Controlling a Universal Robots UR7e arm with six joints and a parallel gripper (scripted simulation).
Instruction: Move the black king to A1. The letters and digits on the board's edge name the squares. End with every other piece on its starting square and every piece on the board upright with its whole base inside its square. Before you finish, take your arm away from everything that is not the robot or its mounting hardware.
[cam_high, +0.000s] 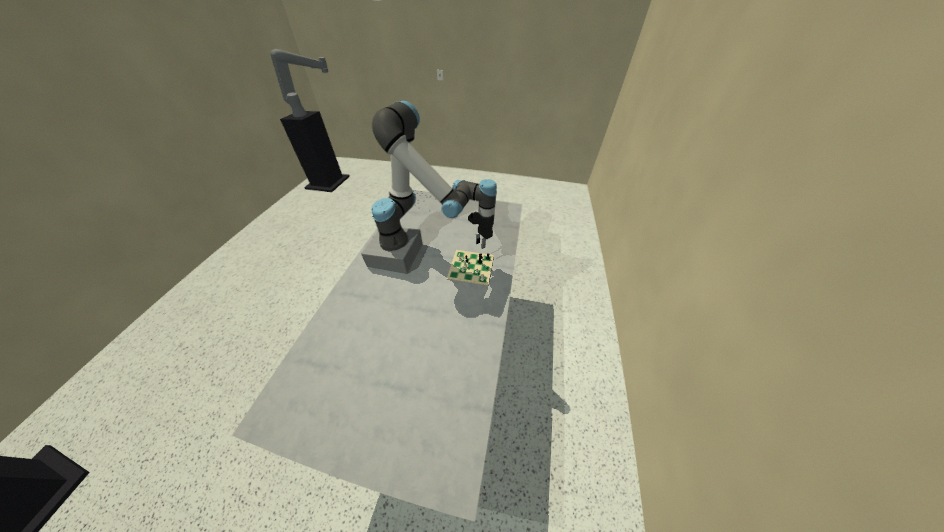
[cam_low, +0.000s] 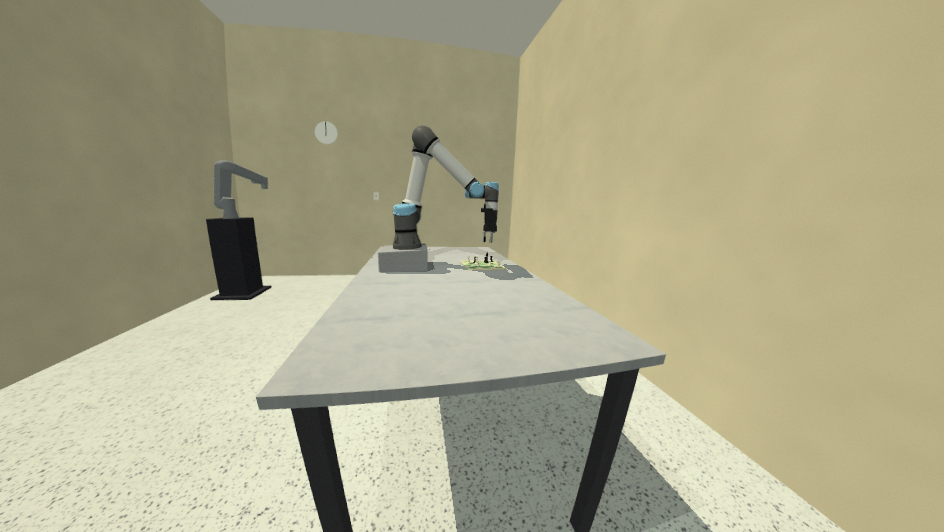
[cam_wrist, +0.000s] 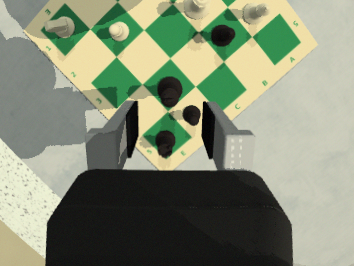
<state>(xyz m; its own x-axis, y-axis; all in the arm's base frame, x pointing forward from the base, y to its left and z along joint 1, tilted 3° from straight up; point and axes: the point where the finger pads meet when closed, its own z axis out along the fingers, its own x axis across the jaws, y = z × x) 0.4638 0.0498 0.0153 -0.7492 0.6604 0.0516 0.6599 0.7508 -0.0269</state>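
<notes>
The black king lies 11 cm below my hand. The rest, counted from my hand: chessboard (14 cm below, 4 cm to the right, 4 cm behind); then pale piece (12 cm to the right, 12 cm below, 4 cm ahead).
</notes>
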